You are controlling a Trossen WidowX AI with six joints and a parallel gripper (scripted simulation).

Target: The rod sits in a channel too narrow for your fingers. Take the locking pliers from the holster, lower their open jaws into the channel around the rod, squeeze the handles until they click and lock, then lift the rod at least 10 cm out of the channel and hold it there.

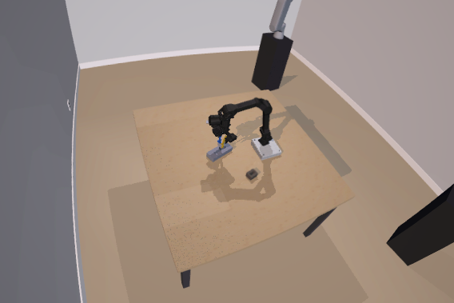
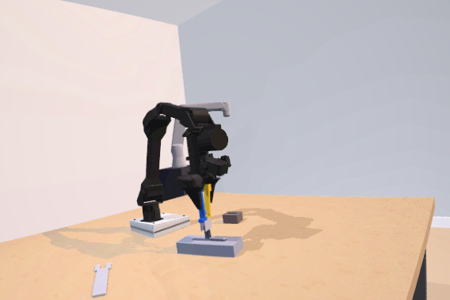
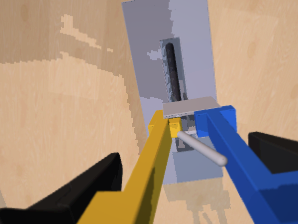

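Now: the grey channel block 11 cm below my gripper tip and 1 cm to the right of it. Round my gripper tip: dark rod (12 cm below, 1 cm to the right); silver pin (1 cm to the right); yellow handle (2 cm to the left).
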